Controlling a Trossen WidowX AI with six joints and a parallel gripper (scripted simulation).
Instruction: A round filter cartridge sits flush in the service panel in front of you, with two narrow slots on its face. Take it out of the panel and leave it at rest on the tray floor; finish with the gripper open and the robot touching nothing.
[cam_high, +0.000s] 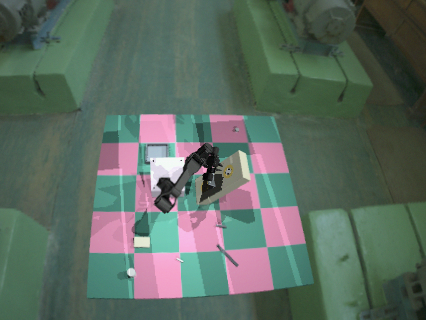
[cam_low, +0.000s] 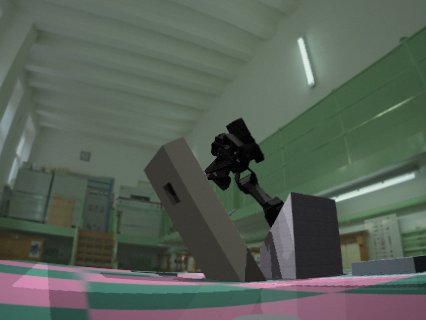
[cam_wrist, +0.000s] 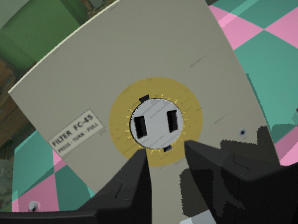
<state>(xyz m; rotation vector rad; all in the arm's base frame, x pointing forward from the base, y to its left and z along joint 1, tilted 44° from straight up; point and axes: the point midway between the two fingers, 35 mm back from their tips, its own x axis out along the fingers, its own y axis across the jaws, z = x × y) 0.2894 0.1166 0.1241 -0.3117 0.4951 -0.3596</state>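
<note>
My gripper tip is 5 cm short of the round white cartridge and 4 cm above it. Also, from my gripper tip: beige service panel (12 cm below, 1 cm ahead); square tray (37 cm behind, 29 cm to the left, 26 cm below); cream block (46 cm behind, 32 cm to the right, 26 cm below).
</note>
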